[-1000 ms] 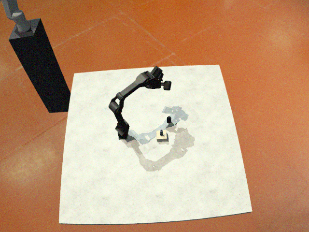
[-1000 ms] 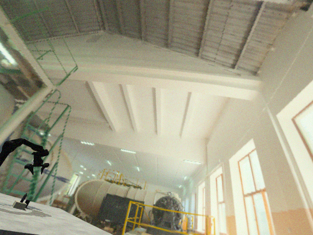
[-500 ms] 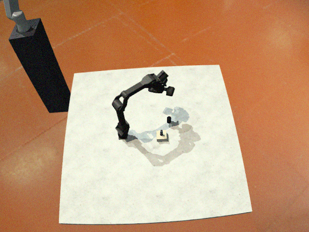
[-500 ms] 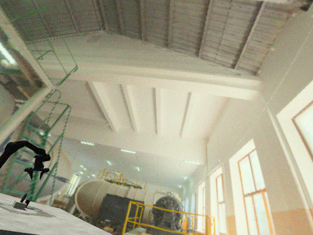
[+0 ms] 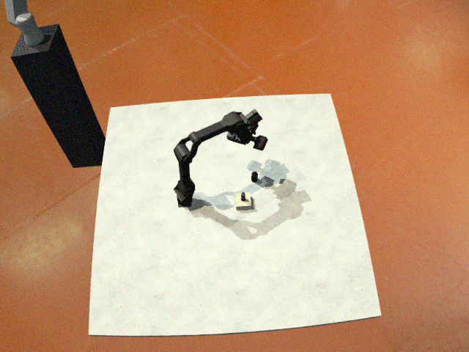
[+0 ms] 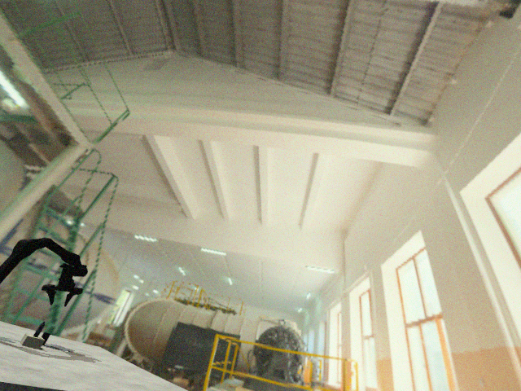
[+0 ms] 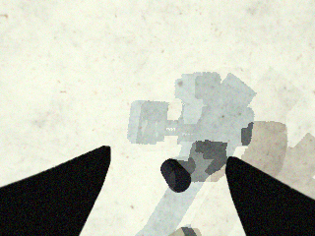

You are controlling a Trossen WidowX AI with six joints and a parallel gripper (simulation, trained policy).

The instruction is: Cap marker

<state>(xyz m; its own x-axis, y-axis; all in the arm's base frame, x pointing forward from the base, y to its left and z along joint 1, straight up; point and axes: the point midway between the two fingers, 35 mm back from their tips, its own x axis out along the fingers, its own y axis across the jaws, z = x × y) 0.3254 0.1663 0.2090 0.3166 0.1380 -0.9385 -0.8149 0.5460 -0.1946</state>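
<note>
Now: gripper tip 1 cm short of the dark cap, 8 cm to the left of it and 15 cm above it. Also, from my gripper tip: holder block (6 cm behind, 20 cm to the right, 16 cm below).
</note>
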